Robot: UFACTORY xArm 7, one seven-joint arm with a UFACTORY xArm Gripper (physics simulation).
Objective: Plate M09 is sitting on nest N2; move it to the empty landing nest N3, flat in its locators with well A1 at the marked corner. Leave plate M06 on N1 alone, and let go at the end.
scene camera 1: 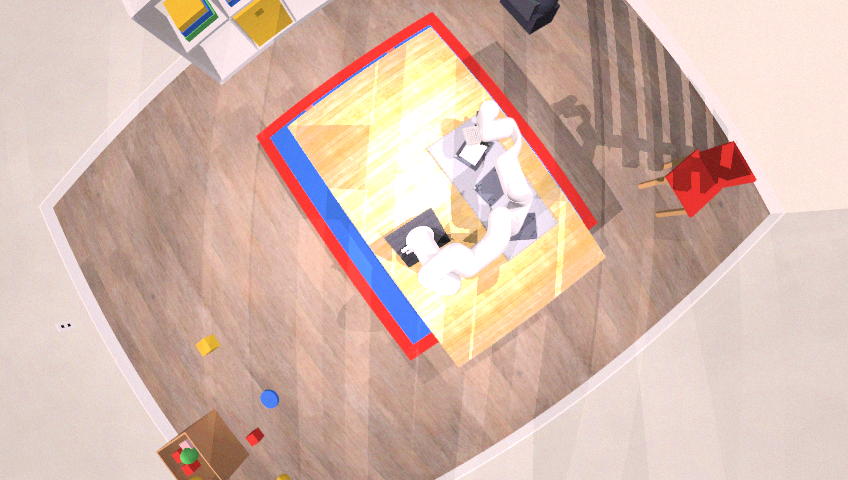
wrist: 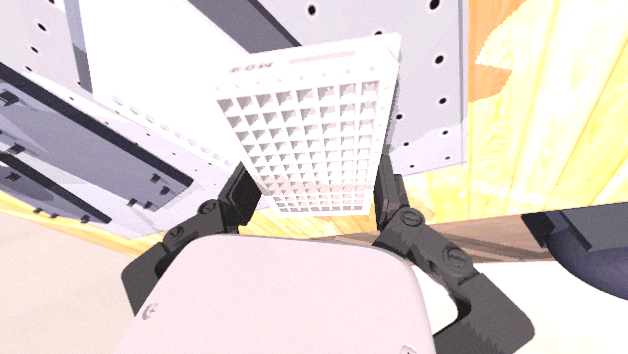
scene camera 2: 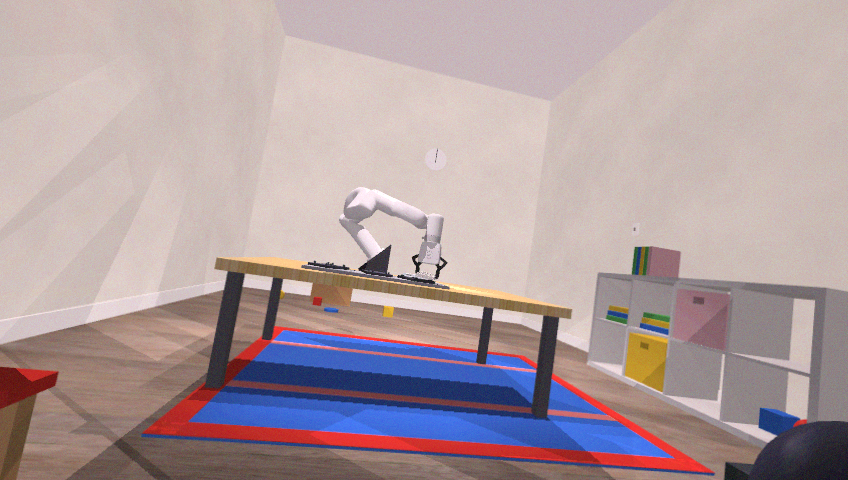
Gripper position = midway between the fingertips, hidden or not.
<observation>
In view: my gripper [wrist: 314, 169], a dark grey locator pegs [wrist: 31, 187] and a pale perforated board [wrist: 424, 120].
</observation>
